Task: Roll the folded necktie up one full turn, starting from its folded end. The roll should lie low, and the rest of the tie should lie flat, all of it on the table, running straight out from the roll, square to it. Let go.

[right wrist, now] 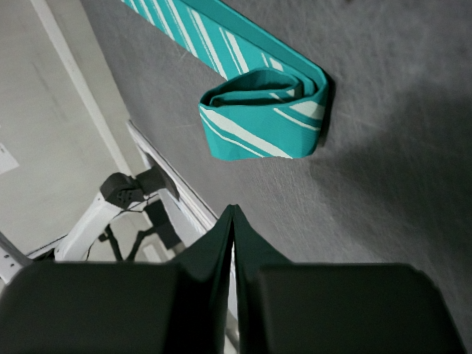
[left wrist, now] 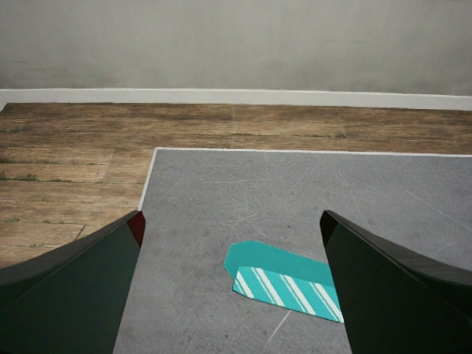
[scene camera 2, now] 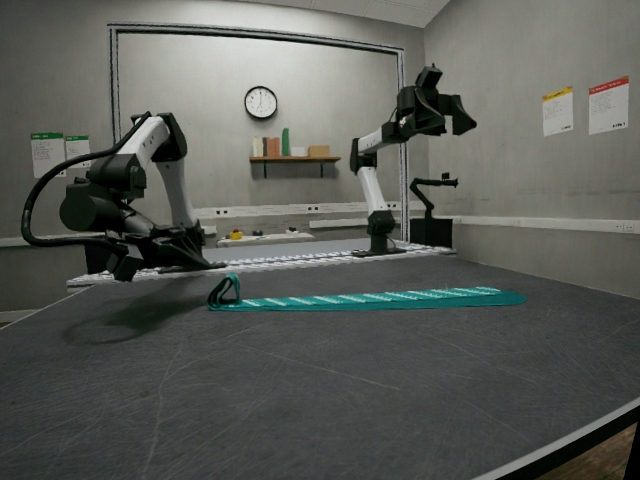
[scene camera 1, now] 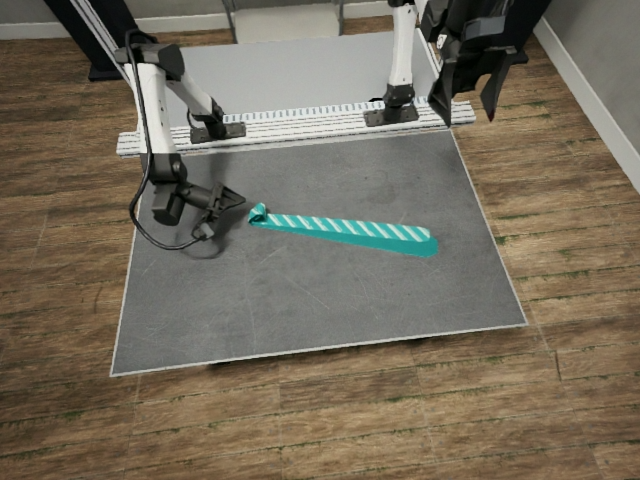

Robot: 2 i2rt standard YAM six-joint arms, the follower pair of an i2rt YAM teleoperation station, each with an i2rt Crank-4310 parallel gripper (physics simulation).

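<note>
The teal necktie with white stripes [scene camera 1: 346,230] [scene camera 2: 372,299] [left wrist: 285,290] [right wrist: 200,40] lies flat on the table, its wider teal layer showing along one edge. At its left end in scene camera 1 is the roll [scene camera 1: 256,212] [scene camera 2: 225,291] [right wrist: 260,122], a loose loop standing up above the flat part, hollow inside. My right gripper [scene camera 1: 245,200] [scene camera 2: 225,265] [right wrist: 233,209] is shut and empty, low over the table, to the left of the roll and apart from it. My left gripper [scene camera 1: 469,118] [scene camera 2: 461,126] [left wrist: 232,214] is open and empty, high up at the far right, away from the tie.
The grey table [scene camera 1: 310,310] [scene camera 2: 310,403] has a pale rim. The white mounting rail [scene camera 1: 299,126] runs along its back edge, carrying both arm bases. The right arm's cable [scene camera 1: 149,237] [scene camera 2: 31,206] loops out beside its wrist.
</note>
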